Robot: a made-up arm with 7 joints. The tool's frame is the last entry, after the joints.
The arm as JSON. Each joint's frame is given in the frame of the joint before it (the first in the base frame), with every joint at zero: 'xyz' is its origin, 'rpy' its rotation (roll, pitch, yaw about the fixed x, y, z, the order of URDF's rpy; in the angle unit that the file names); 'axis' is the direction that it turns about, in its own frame. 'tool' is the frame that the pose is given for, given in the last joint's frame.
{
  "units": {
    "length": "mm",
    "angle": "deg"
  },
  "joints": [
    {
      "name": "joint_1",
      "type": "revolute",
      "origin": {
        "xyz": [
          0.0,
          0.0,
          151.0
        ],
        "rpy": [
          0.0,
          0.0,
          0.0
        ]
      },
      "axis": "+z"
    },
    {
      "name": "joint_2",
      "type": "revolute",
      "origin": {
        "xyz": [
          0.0,
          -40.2,
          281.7
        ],
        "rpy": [
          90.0,
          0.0,
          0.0
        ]
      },
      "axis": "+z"
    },
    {
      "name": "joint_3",
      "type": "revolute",
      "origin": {
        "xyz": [
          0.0,
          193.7,
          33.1
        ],
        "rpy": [
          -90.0,
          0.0,
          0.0
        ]
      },
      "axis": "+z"
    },
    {
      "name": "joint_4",
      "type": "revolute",
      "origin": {
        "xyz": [
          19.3,
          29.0,
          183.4
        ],
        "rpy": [
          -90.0,
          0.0,
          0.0
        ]
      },
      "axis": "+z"
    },
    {
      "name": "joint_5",
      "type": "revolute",
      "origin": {
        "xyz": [
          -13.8,
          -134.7,
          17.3
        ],
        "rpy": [
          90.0,
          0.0,
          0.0
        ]
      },
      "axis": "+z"
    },
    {
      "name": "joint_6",
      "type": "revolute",
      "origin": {
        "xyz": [
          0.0,
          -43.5,
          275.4
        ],
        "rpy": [
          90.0,
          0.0,
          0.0
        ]
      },
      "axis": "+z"
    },
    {
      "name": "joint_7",
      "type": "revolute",
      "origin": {
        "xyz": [
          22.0,
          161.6,
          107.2
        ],
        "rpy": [
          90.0,
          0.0,
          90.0
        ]
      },
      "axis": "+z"
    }
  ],
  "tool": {
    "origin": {
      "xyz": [
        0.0,
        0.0,
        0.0
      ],
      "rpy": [
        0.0,
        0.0,
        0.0
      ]
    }
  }
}
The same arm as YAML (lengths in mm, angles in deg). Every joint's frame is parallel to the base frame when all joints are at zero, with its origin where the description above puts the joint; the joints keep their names.
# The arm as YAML. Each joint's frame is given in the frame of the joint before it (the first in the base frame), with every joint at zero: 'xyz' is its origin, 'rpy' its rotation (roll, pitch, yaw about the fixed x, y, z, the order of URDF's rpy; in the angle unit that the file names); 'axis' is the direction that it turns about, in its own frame. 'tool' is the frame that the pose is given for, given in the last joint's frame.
units:
  length: mm
  angle: deg
joints:
  - name: joint_1
    type: revolute
    origin:
      xyz: [0.0, 0.0, 151.0]
      rpy: [0.0, 0.0, 0.0]
    axis: [0.0, 0.0, 1.0]
  - name: joint_2
    type: revolute
    origin:
      xyz: [0.0, -40.2, 281.7]
      rpy: [0.0, 0.0, 0.0]
    axis: [0.0, -1.0, 0.0]
  - name: joint_3
    type: revolute
    origin:
      xyz: [0.0, -33.1, 193.7]
      rpy: [0.0, 0.0, 0.0]
    axis: [0.0, 0.0, 1.0]
  - name: joint_4
    type: revolute
    origin:
      xyz: [19.3, 29.0, 183.4]
      rpy: [0.0, 0.0, 0.0]
    axis: [0.0, 1.0, 0.0]
  - name: joint_5
    type: revolute
    origin:
      xyz: [-13.8, 17.3, 134.7]
      rpy: [0.0, 0.0, 0.0]
    axis: [0.0, 0.0, 1.0]
  - name: joint_6
    type: revolute
    origin:
      xyz: [0.0, -43.5, 275.4]
      rpy: [0.0, 0.0, 0.0]
    axis: [0.0, -1.0, 0.0]
  - name: joint_7
    type: revolute
    origin:
      xyz: [22.0, -107.2, 161.6]
      rpy: [0.0, 0.0, 0.0]
    axis: [1.0, 0.0, 0.0]
tool:
  origin:
    xyz: [0.0, 0.0, 0.0]
    rpy: [180.0, -90.0, 0.0]

